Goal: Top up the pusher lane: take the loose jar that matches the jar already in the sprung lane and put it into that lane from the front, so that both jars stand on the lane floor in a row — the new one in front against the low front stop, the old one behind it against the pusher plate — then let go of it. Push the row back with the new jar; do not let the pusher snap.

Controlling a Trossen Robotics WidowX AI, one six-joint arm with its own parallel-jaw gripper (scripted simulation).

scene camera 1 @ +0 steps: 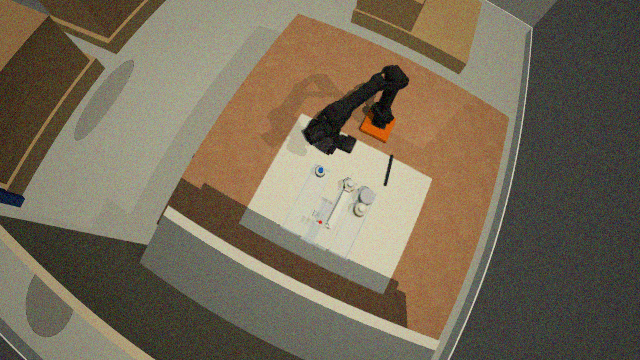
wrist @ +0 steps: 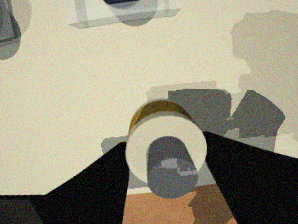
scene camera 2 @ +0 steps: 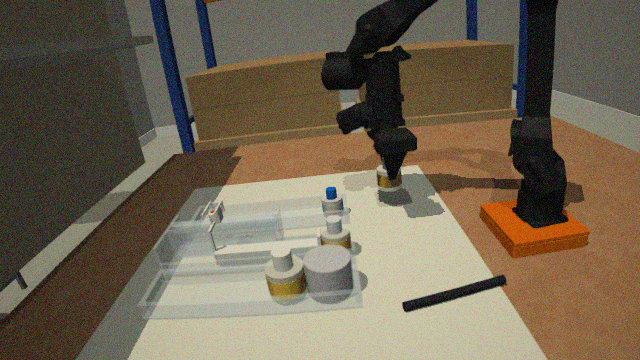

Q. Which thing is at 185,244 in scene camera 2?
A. A clear sprung lane.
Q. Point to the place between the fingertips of my gripper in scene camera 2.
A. At 389,174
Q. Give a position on a black rod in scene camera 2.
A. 471,288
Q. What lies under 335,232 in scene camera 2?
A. A matching jar.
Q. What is my gripper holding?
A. A matching jar.
